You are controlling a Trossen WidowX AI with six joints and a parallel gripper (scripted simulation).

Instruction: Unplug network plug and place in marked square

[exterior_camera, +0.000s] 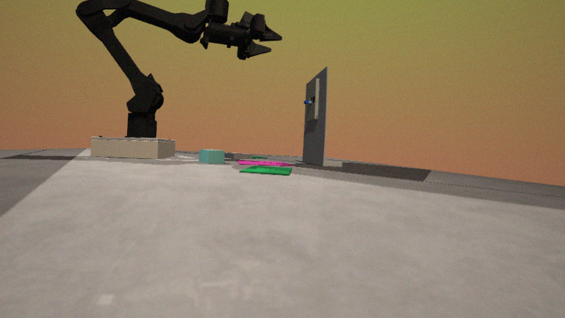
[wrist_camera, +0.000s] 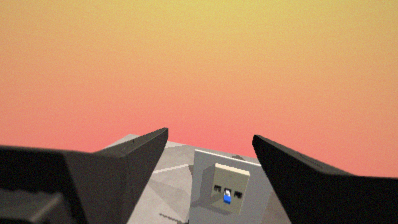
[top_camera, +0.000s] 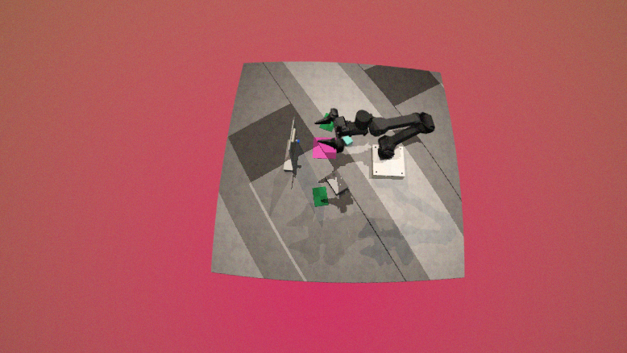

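The network plug lies 9 cm ahead of my gripper tip, 6 cm to the right of it and 18 cm below it. Also, from my gripper tip: magenta marked square (5 cm behind, 9 cm to the right, 36 cm below); flat grey plate (8 cm behind, 11 cm to the left, 35 cm below); upright grey panel (11 cm ahead, 7 cm to the right, 24 cm below).
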